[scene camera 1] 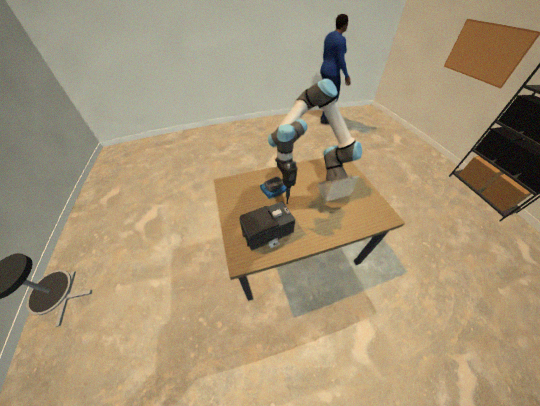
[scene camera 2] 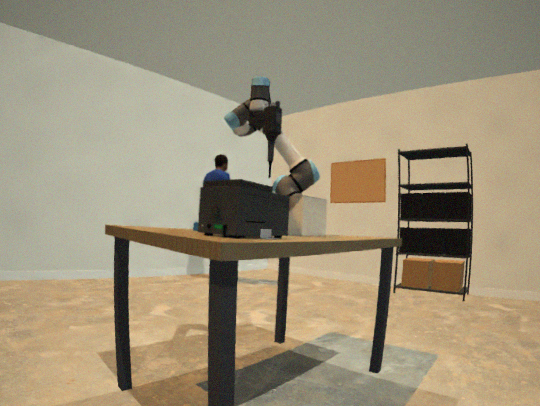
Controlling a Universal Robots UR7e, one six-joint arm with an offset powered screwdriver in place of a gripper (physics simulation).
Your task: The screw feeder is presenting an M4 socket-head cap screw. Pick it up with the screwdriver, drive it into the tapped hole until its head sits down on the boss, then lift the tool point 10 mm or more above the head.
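The screwdriver (scene camera 1: 287, 202) (scene camera 2: 270, 176) points straight down from the arm. In scene camera 1 its tip shows close to the back right corner of the black screw feeder (scene camera 1: 260, 227) (scene camera 2: 245, 210); in scene camera 2 the tip is above the level of the feeder's top. The screw is too small to make out, on the feeder or at the tip. A blue base (scene camera 1: 267, 191) with a dark grey boss part (scene camera 1: 274, 183) lies behind the feeder, left of the screwdriver in scene camera 1. The tapped hole cannot be made out.
The feeder stands on the wooden table (scene camera 1: 360, 215) (scene camera 2: 310, 248). A pale upright panel (scene camera 1: 340, 189) (scene camera 2: 314, 215) stands by the arm's base. A person in blue (scene camera 1: 334, 55) (scene camera 2: 217, 175) is behind the table. A shelf rack (scene camera 2: 435, 152) stands off to the right, and a stool (scene camera 1: 14, 274) at the left.
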